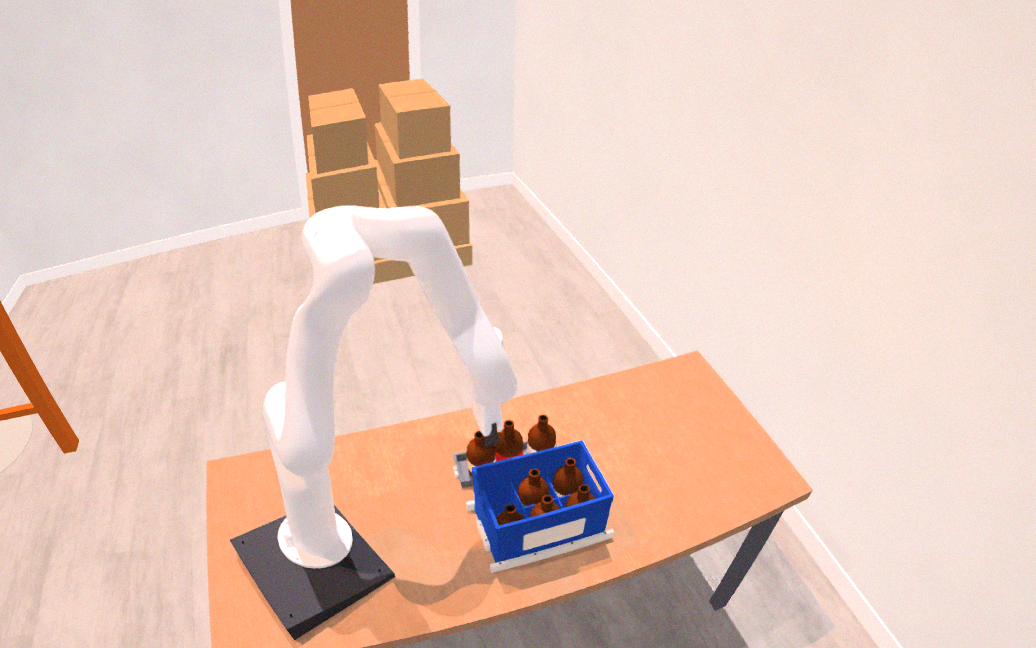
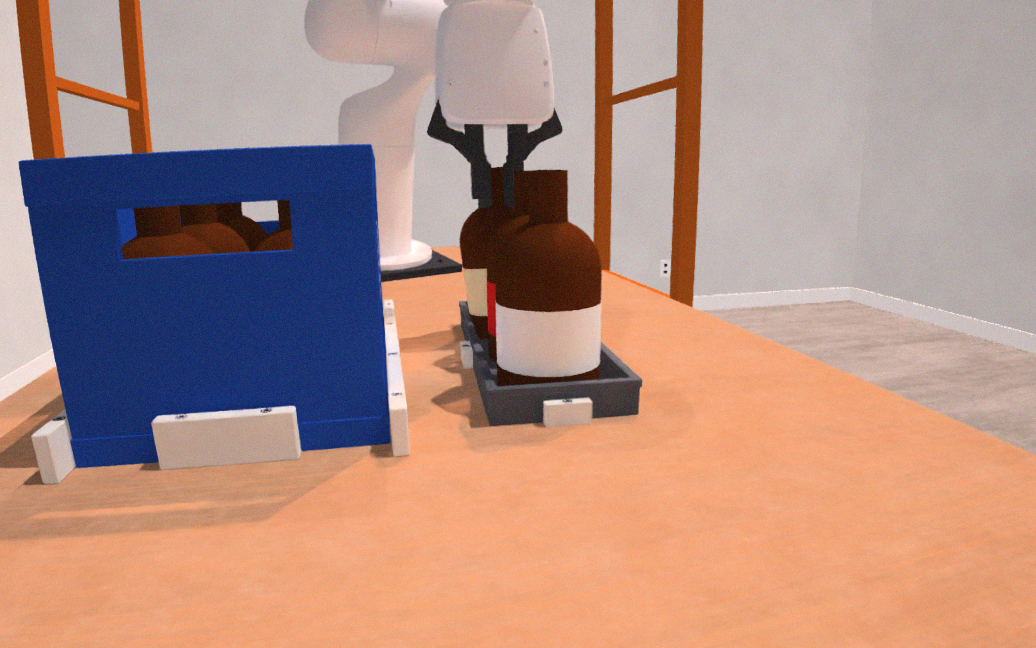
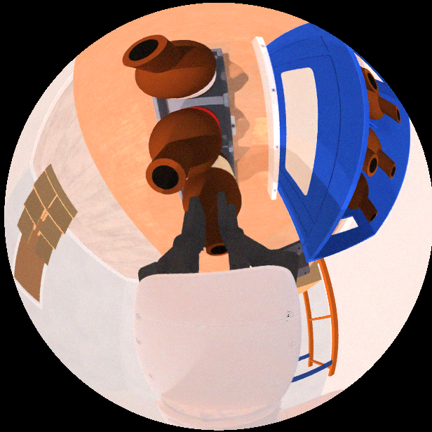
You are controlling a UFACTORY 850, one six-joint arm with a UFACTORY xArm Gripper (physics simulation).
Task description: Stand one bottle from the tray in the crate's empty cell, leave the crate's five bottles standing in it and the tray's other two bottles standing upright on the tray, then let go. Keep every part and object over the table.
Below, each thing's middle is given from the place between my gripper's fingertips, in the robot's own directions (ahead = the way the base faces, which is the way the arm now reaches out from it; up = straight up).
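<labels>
Red-labelled bottle (image 2: 521,178): my hand 60 mm short of it, 10 mm to the right of it, 50 mm above it. White-labelled bottle (image 2: 548,275): from my hand, 140 mm ahead, 10 mm to the right, 50 mm below. Going by their middles, red-labelled bottle nearest to my hand of the things named here.
</labels>
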